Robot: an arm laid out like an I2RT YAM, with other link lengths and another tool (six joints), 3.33 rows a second.
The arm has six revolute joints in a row. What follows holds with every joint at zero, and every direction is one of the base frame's. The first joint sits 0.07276 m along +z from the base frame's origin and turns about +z. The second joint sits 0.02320 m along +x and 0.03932 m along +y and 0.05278 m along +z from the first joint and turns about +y. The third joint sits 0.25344 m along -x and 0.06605 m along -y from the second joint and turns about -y. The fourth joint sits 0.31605 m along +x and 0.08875 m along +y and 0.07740 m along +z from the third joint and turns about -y. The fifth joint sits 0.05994 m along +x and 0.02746 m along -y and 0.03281 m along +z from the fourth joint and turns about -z. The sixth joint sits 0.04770 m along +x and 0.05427 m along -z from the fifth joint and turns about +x. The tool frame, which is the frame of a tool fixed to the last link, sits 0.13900 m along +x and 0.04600 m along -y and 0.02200 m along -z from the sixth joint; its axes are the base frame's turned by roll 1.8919, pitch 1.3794 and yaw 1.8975 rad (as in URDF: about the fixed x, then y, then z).
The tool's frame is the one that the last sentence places.
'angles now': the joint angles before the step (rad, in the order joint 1, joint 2, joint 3, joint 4, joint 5, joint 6). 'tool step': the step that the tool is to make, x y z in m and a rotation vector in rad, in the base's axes. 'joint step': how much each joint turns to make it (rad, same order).
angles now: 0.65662, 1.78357, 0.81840, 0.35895, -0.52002, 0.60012
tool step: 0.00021, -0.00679, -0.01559, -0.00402, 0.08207, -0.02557
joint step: -0.02511, 0.04627, 0.01773, -0.01736, -0.02672, 0.04357
